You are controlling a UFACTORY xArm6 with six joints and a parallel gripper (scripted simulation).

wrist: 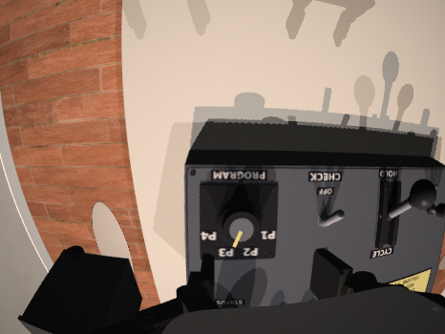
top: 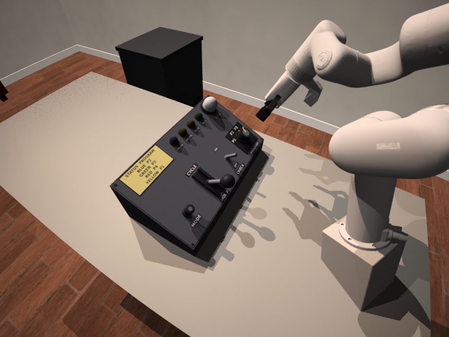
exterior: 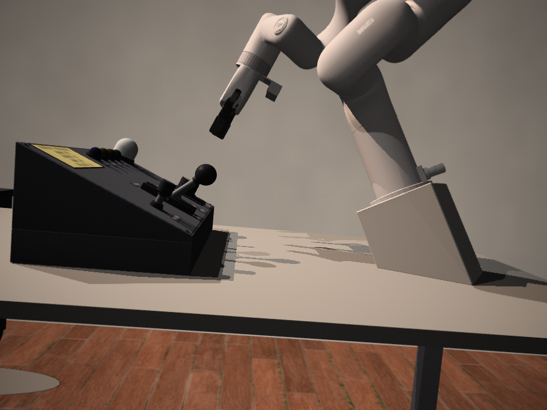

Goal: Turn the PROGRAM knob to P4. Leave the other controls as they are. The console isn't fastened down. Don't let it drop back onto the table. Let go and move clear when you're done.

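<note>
My hand is 50 mm short of the check toggle, 120 mm to the right of it and 140 mm above it. Round my hand: dark sloped console 80 mm ahead, 180 mm to the left, 160 mm below; black ball lever 20 mm ahead, 240 mm to the left, 120 mm below; mode knob 40 mm ahead, 360 mm to the left, 130 mm below.
</note>
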